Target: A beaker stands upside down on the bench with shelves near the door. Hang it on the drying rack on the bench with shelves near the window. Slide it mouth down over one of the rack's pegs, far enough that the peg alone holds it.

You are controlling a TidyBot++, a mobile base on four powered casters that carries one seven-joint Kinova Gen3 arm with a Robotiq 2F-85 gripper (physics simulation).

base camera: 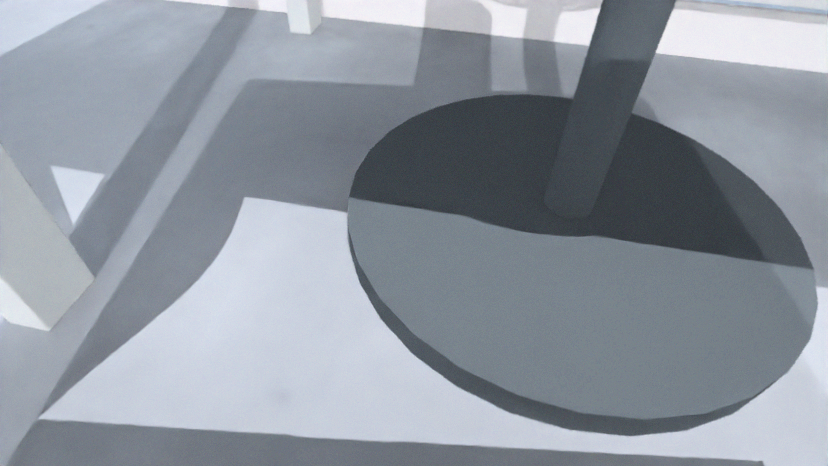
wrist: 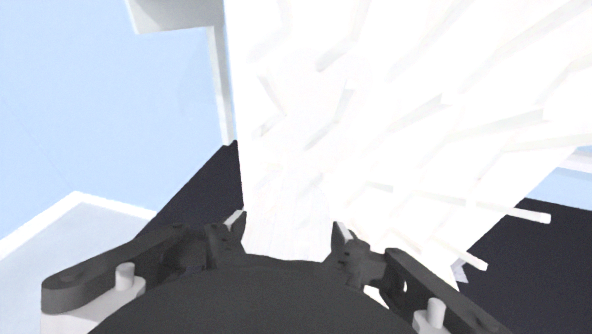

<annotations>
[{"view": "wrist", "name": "gripper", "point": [288, 228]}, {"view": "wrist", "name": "clear glass beaker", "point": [290, 219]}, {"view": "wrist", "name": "white drying rack board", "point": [310, 66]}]
</annotations>
